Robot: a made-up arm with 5 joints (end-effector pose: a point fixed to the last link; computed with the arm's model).
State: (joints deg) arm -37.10 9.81 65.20 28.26 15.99
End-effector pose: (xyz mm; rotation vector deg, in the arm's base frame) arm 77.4 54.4 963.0 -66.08 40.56 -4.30
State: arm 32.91 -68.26 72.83 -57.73 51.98
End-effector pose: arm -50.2 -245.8 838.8 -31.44 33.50 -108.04
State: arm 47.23 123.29 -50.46 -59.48 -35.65
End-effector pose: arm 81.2 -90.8 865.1 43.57 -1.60 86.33
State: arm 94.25 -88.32 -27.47 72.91 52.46
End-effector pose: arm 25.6 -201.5 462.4 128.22 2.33 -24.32
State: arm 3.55 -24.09 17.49 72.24 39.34
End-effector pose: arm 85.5 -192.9 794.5 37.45 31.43 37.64
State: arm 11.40 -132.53 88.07 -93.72 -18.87
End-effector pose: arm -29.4 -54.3 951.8 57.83 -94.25 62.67
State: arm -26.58 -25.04 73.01 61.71 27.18
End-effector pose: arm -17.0 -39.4 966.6 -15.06 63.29 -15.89
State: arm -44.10 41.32 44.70 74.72 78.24
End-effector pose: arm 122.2 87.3 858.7 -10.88 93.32 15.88
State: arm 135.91 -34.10 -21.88 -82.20 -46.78
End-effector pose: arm 115.8 -128.2 350.3 47.12 144.50 5.04
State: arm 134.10 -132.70 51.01 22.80 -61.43
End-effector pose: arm 13.6 -343.9 386.4 35.55 134.74 88.20
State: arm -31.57 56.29 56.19 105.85 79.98
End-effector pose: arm 166.0 73.3 894.8 -21.04 132.04 23.72
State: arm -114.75 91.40 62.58 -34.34 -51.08
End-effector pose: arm 118.2 289.0 395.0 129.64 18.10 -30.45
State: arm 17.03 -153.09 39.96 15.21 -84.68
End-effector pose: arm -64.8 -73.3 951.6 -8.69 137.11 -50.83
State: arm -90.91 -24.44 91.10 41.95 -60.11
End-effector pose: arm 8.7 352.3 729.0 -136.97 96.43 -55.34
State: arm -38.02 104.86 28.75 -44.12 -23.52
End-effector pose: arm 114.9 239.6 789.4 -82.02 -22.20 54.47
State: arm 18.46 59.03 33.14 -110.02 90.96
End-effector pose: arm 248.7 -41.9 790.0 75.36 -54.39 -32.92
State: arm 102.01 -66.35 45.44 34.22 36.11
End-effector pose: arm -21.6 -306.7 466.3 100.27 98.35 -11.21
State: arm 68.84 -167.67 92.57 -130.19 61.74
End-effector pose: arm 79.9 -269.9 902.9 -148.47 82.60 -20.11
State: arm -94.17 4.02 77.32 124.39 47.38
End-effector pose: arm -4.5 294.7 747.6 -22.08 96.45 -42.99
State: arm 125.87 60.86 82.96 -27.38 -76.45
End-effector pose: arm 275.5 -290.5 453.5 -30.65 -9.68 10.48
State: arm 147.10 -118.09 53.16 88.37 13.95
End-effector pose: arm -59.1 -267.1 382.8 -121.13 -99.09 -16.03
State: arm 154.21 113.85 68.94 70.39 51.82
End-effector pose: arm 300.6 -179.0 390.5 49.32 -76.51 106.91
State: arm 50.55 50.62 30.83 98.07 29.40
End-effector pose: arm 275.4 -157.2 720.1 24.93 13.90 147.45
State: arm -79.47 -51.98 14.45 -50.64 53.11
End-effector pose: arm -57.8 123.8 730.9 -16.86 -109.34 -53.88
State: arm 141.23 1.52 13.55 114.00 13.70
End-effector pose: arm 198.8 -19.1 376.3 123.79 -94.52 85.37
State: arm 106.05 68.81 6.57 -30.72 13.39
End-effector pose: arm 257.6 -177.2 564.2 114.16 -5.25 33.79
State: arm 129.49 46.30 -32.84 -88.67 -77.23
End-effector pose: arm 265.2 -207.7 450.5 68.97 54.23 46.46
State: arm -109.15 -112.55 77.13 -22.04 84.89
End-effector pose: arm -119.1 182.3 410.0 5.95 -145.89 -87.02
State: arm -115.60 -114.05 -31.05 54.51 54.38
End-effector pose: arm -116.5 131.0 584.4 -64.94 -85.90 26.47
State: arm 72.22 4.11 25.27 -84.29 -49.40
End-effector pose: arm 198.2 -302.2 627.9 -22.65 76.66 -33.64
